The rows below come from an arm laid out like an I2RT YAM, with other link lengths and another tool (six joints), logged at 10 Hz.
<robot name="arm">
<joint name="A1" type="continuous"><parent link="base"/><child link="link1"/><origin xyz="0.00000 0.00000 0.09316"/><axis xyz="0 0 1"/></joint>
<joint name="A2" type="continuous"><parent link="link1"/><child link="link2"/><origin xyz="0.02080 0.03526 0.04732"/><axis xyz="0 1 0"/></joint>
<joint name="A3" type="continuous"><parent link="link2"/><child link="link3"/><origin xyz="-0.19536 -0.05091 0.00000"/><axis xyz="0 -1 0"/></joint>
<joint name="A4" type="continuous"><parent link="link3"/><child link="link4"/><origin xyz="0.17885 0.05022 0.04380"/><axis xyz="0 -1 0"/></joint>
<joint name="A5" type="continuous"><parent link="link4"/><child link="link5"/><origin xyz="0.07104 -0.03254 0.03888"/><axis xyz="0 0 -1"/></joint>
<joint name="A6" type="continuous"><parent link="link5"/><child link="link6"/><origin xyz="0.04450 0.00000 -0.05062"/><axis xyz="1 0 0"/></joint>
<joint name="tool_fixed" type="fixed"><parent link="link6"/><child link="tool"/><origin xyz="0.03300 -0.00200 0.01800" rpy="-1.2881 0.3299 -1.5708"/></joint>
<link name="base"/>
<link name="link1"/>
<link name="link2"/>
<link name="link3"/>
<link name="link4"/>
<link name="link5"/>
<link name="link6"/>
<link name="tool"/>
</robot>
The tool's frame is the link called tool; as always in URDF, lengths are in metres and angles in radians. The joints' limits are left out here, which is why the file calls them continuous.
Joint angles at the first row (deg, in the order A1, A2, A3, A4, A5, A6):
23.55 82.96 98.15 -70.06 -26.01 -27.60
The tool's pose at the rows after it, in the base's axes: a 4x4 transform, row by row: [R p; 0 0 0 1], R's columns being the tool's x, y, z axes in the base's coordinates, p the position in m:
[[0.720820 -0.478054 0.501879 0.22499], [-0.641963 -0.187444 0.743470 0.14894], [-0.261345 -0.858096 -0.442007 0.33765], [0 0 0 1]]
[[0.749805 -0.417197 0.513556 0.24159], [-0.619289 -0.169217 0.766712 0.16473], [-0.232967 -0.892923 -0.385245 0.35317], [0 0 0 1]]
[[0.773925 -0.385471 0.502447 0.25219], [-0.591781 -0.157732 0.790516 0.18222], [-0.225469 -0.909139 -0.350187 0.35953], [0 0 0 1]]
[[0.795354 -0.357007 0.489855 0.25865], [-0.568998 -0.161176 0.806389 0.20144], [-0.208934 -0.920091 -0.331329 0.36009], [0 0 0 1]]
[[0.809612 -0.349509 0.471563 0.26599], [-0.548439 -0.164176 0.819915 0.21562], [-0.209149 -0.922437 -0.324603 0.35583], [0 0 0 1]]
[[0.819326 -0.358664 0.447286 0.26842], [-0.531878 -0.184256 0.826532 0.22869], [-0.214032 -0.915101 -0.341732 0.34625], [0 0 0 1]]
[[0.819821 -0.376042 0.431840 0.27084], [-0.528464 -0.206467 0.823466 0.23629], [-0.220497 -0.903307 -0.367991 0.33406], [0 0 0 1]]
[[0.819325 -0.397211 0.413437 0.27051], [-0.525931 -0.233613 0.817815 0.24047], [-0.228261 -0.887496 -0.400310 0.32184], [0 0 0 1]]
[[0.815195 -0.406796 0.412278 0.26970], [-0.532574 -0.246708 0.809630 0.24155], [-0.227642 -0.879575 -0.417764 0.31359], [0 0 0 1]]
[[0.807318 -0.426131 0.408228 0.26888], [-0.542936 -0.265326 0.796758 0.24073], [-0.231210 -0.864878 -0.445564 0.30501], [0 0 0 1]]
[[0.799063 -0.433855 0.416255 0.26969], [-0.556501 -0.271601 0.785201 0.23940], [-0.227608 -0.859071 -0.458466 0.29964], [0 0 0 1]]
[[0.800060 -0.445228 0.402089 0.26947], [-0.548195 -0.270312 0.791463 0.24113], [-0.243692 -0.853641 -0.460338 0.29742], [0 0 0 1]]
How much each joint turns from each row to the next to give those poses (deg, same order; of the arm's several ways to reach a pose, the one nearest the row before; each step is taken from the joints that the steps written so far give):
0.79 5.97 10.19 2.29 -1.32 1.84
1.58 6.42 9.85 0.88 0.26 0.36
2.11 5.36 7.04 0.88 0.00 0.79
2.72 4.40 4.84 1.32 1.14 0.53
1.41 4.04 3.60 0.88 -0.08 0.17
1.68 2.64 0.98 0.62 0.34 0.09
0.88 1.32 -1.40 1.05 0.44 0.00
0.61 0.35 -2.46 0.62 0.27 -0.26
0.35 -0.87 -3.50 1.66 0.70 0.09
0.09 -0.44 -2.47 0.27 0.61 0.00
-0.09 -0.53 -2.12 0.96 0.80 0.17
0.09 0.44 0.00 0.01 -0.88 0.27

